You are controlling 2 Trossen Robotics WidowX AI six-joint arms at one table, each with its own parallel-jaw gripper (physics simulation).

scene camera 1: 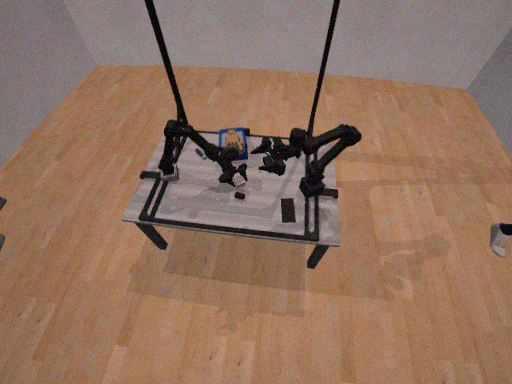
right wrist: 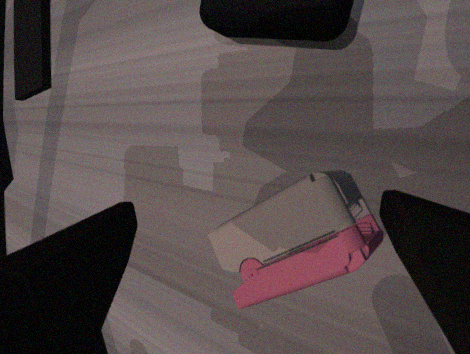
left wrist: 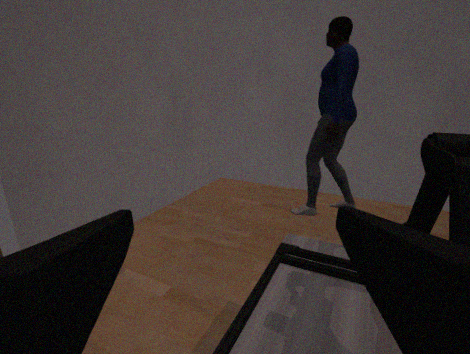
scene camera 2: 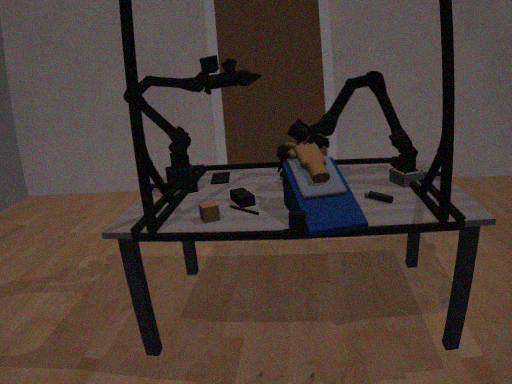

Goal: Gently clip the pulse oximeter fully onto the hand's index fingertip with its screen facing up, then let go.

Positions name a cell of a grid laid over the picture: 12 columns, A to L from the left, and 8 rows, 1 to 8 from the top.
Labels:
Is the left gripper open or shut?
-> Open.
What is the left gripper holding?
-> Nothing.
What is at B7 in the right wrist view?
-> The right gripper.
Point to a pulse oximeter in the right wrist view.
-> H6

